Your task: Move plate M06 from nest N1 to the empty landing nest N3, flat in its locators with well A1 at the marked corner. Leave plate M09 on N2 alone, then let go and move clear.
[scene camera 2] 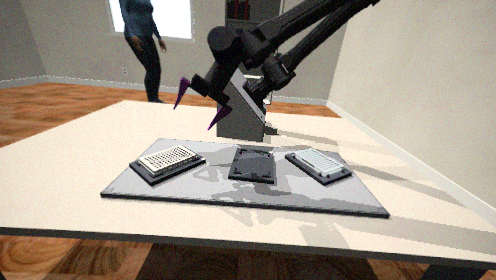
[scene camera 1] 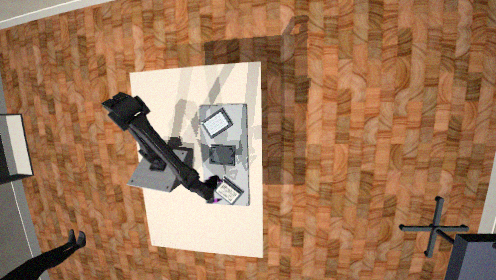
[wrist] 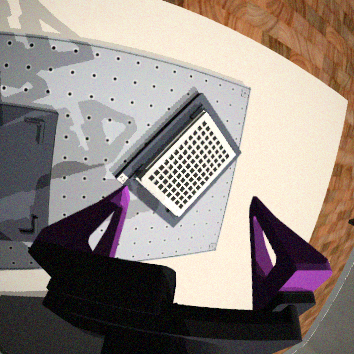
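Observation:
A cream plate with dark wells sits flat in a dark nest at one end of the grey board. A small A1 tag is at this nest's corner. An empty dark nest with corner locators is in the middle. A pale bluish-white plate sits in the nest at the other end. Plate and nest numbers cannot be read. My gripper is open and empty, above and on the arm-base side of the cream plate.
The perforated grey board lies on the cream table. The arm's slanted base stands behind the board. A person stands beyond the table.

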